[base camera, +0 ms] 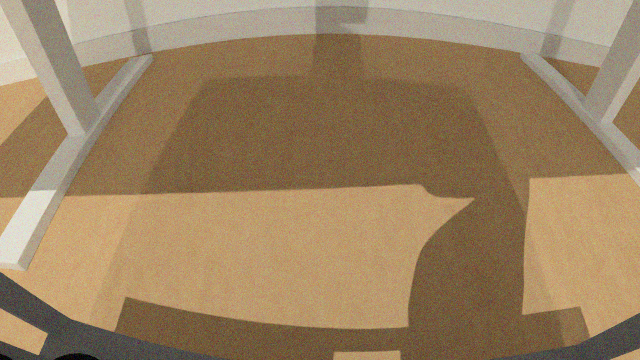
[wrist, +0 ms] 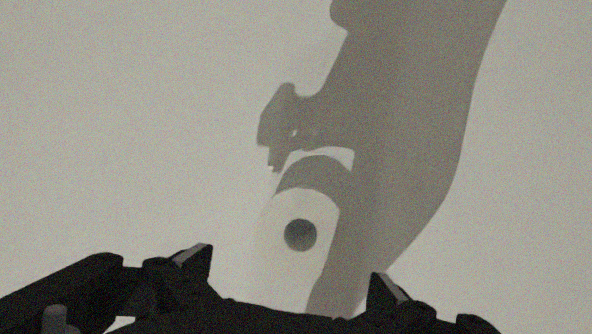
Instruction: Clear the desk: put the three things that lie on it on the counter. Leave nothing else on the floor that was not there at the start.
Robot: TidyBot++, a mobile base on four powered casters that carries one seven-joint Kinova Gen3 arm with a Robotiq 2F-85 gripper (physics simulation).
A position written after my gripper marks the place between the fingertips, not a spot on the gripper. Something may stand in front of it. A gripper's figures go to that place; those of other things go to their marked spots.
Labels:
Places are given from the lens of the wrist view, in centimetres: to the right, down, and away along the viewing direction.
my gripper (wrist: pixel 289 276): 0, 6, 15
white paper roll (wrist: pixel 294 257): 0, 7, 21
white desk (wrist: pixel 449 142): 15, -2, 27
The marked spots on the white desk and the white paper roll are 19 cm apart.

